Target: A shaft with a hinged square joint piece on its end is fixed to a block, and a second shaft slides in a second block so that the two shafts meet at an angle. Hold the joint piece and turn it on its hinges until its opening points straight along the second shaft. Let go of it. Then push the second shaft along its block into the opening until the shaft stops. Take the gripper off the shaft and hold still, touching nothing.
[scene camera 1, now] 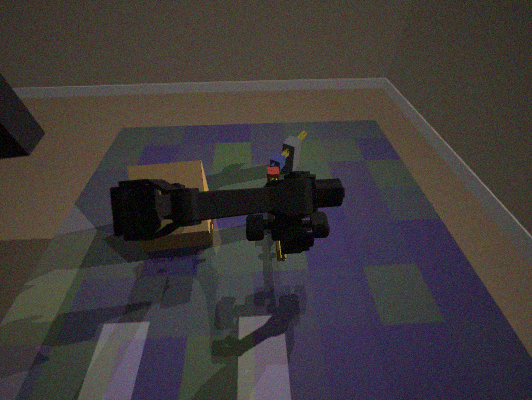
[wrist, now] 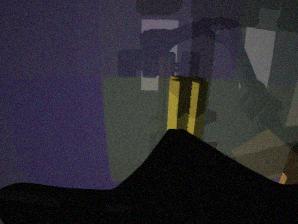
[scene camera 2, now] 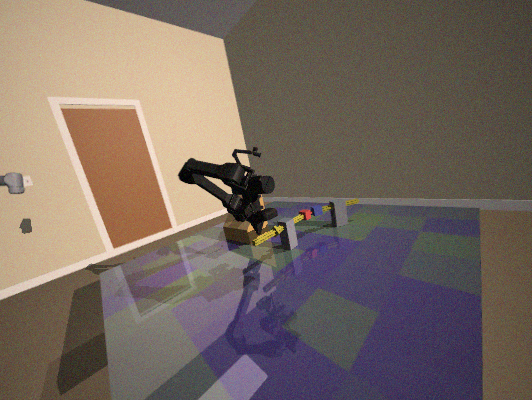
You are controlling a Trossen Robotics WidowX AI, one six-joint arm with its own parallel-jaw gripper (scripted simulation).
My gripper (scene camera 1: 285, 244) is shut and holds nothing. I also see a shaft (wrist: 187, 95).
My gripper shows as well in the wrist view (wrist: 175, 137) and in scene camera 2 (scene camera 2: 259, 234).
